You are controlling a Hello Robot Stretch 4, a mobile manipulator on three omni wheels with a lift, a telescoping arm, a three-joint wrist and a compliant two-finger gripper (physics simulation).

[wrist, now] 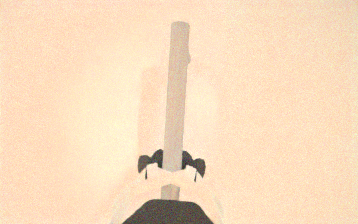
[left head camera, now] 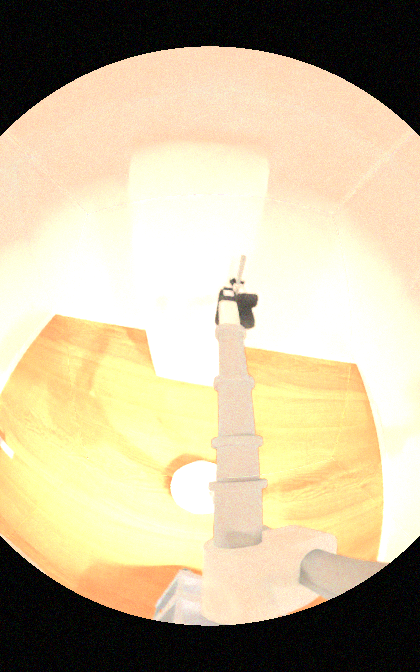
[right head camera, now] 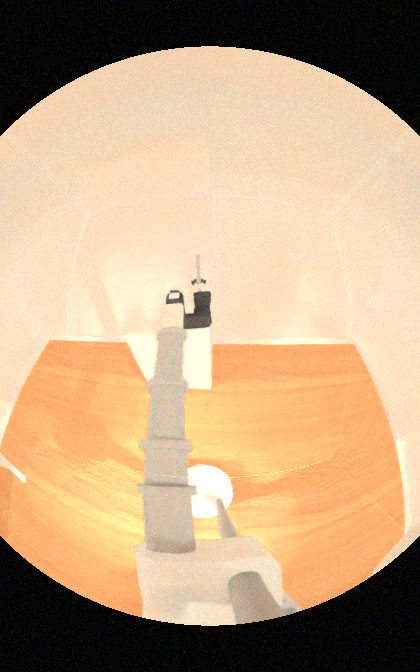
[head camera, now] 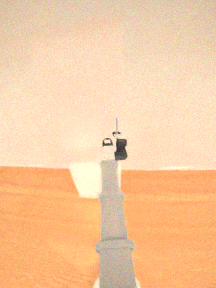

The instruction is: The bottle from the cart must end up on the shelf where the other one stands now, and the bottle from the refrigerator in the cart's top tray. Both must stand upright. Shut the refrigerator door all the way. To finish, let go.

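Frame: origin at the robot's base, x ahead, y left, z up, level; metres.
Seen in the pictures: gripper, fingertip midpoint: (wrist: pixel 171 162) (head camera: pixel 115 132).
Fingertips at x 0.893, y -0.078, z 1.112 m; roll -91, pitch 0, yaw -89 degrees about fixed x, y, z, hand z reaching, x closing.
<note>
A point is followed by its place in that frame.
The refrigerator (head camera: pixel 84 180) {z 0.436, x 0.946, y 0.316 m} (left head camera: pixel 200 220) (right head camera: pixel 199 360) is a tall pale block against the back wall. It is washed out, so how far its door stands open cannot be told. A thin grey upright bar, the door handle (head camera: pixel 117 124) {z 1.206, x 0.838, y -0.084 m} (left head camera: pixel 242 267) (right head camera: pixel 197 265) (wrist: pixel 177 90) {z 1.193, x 0.838, y -0.081 m}, stands in front of it. My gripper (head camera: pixel 117 134) {z 1.112, x 0.893, y -0.078 m} (left head camera: pixel 236 282) (right head camera: pixel 198 282) (wrist: pixel 171 162) {z 1.112, x 0.893, y -0.078 m} is at the lower part of this bar, with one dark fingertip close against each side, shut on it. Neither bottle shows, and no shelf or cart tray can be made out.
My telescoping arm (head camera: pixel 111 215) {z 1.227, x 0.216, y 0.002 m} (left head camera: pixel 237 415) (right head camera: pixel 166 415) reaches forward over the wooden floor (head camera: pixel 45 225) {z -0.027, x 0.613, y 0.873 m} (left head camera: pixel 310 425) (right head camera: pixel 300 425). A round white thing (left head camera: pixel 192 487) (right head camera: pixel 212 485) is low beside the arm. A pale grey framed object (left head camera: pixel 182 597) shows at the lower edge of the left head view.
</note>
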